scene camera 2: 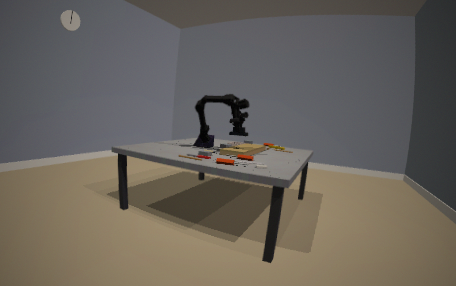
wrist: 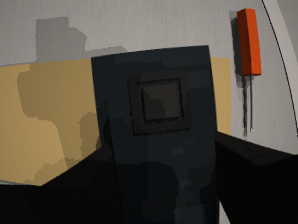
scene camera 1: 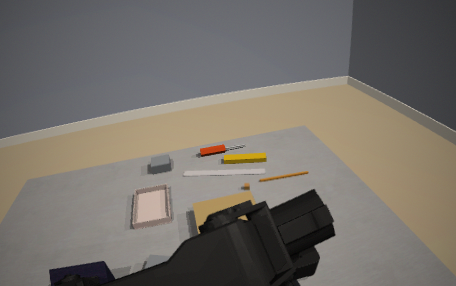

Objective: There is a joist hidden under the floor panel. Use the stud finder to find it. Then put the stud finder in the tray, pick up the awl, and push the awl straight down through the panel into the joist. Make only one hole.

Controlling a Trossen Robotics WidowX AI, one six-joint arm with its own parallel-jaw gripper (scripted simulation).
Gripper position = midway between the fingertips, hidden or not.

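Observation:
The robot's gripper (wrist: 160,138) is visible, and so is a stud finder (wrist: 158,106). The scene also has a pink-lined tray (scene camera 1: 152,207).

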